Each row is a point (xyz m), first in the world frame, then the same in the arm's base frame.
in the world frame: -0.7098 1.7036 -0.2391
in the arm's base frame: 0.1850 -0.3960 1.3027
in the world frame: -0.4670 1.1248 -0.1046
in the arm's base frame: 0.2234 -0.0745 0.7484
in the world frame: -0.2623 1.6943 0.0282
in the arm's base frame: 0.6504 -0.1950 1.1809
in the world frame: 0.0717 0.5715 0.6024
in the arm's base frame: 0.8476 0.1558 -0.0601
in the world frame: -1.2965 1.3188 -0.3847
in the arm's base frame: -0.4303 -0.6265 1.0168
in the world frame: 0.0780 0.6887 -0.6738
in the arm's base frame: 0.0343 0.8040 0.6887
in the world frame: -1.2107 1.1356 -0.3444
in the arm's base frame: -0.4139 -0.5167 0.8430
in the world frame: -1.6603 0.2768 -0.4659
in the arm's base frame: -1.0956 -0.4848 0.1439
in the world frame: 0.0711 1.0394 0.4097
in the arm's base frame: 0.8862 0.0903 0.4402
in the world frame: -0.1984 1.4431 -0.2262
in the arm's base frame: 0.4296 0.0810 1.0970
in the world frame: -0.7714 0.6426 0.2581
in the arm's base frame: 0.0975 -0.3278 0.1346
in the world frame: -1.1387 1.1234 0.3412
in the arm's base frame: 0.0899 -0.8257 0.4881
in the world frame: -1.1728 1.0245 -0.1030
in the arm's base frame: -0.2669 -0.5774 0.6267
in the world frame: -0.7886 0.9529 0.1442
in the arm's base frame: 0.1216 -0.3915 0.4585
